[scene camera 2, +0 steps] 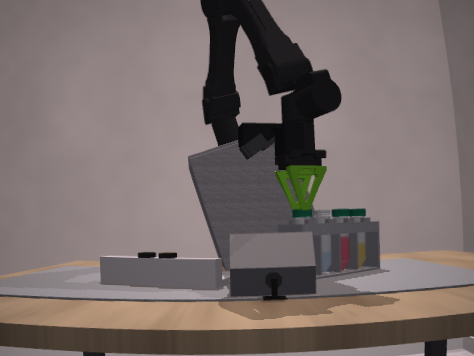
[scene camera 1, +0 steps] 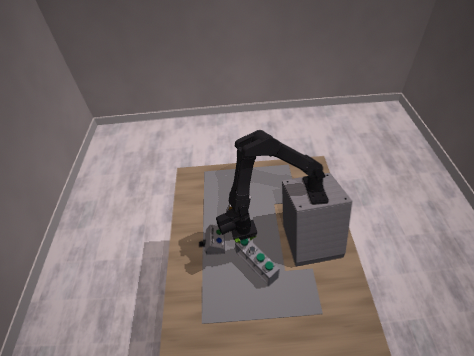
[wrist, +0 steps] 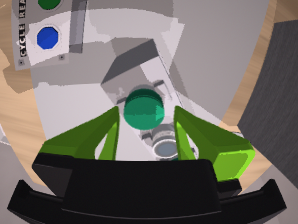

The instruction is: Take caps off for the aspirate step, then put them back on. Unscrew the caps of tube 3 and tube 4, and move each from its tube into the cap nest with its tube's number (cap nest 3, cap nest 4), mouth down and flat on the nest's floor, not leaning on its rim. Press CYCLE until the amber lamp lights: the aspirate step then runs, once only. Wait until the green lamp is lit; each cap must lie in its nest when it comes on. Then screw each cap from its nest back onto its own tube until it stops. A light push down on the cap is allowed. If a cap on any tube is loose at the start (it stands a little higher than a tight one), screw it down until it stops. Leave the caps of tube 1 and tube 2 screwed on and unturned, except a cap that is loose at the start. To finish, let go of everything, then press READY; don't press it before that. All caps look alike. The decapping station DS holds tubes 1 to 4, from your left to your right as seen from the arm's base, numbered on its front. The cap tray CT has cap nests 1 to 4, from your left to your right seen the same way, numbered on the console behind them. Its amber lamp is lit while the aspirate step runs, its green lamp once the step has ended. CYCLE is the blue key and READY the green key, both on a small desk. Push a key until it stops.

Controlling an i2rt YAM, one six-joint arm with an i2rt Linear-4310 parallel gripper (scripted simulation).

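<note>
My gripper (scene camera 2: pixel 301 210) is visible, and the wrist view shows my gripper (wrist: pixel 146 112) too. There's a green cap (wrist: pixel 144 110), and I can see a grey mat (scene camera 1: pixel 231 291) as well; the wrist view also shows the grey mat (wrist: pixel 206 55).
</note>
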